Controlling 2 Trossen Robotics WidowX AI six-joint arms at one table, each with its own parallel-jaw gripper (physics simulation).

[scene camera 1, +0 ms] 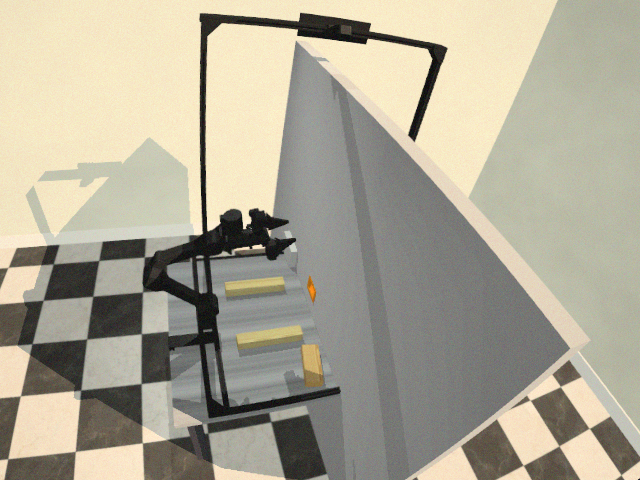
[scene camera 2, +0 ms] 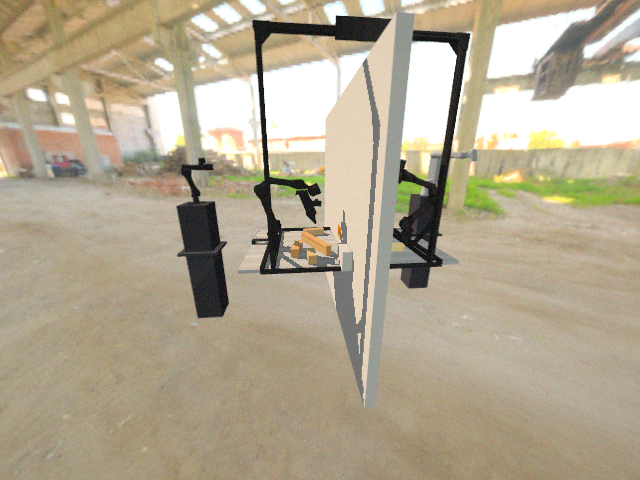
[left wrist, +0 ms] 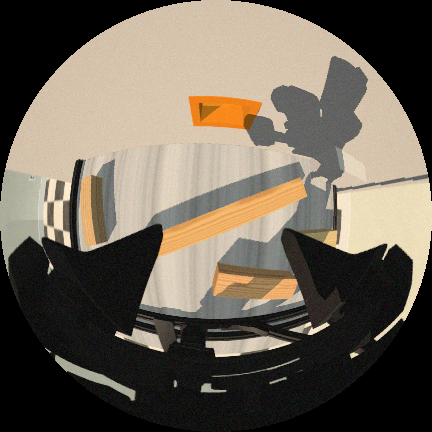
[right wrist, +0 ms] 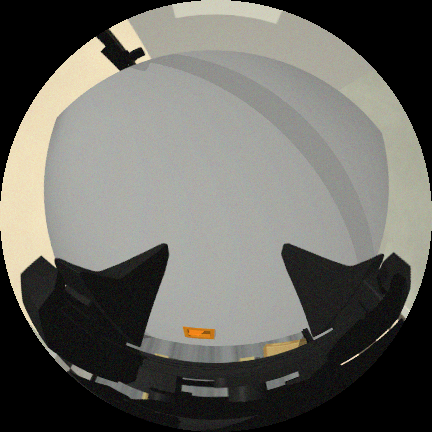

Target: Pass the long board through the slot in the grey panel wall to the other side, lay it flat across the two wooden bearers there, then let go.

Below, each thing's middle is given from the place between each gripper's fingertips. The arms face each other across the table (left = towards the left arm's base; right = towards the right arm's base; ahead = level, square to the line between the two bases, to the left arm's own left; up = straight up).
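Counting from my right hand, I see the orange-framed slot (left wrist: 223,111) 370 mm below it, 170 mm to the left of it and 40 mm behind it. My left gripper, meanwhile, is 70 mm above the slot and 180 mm to the left of it.
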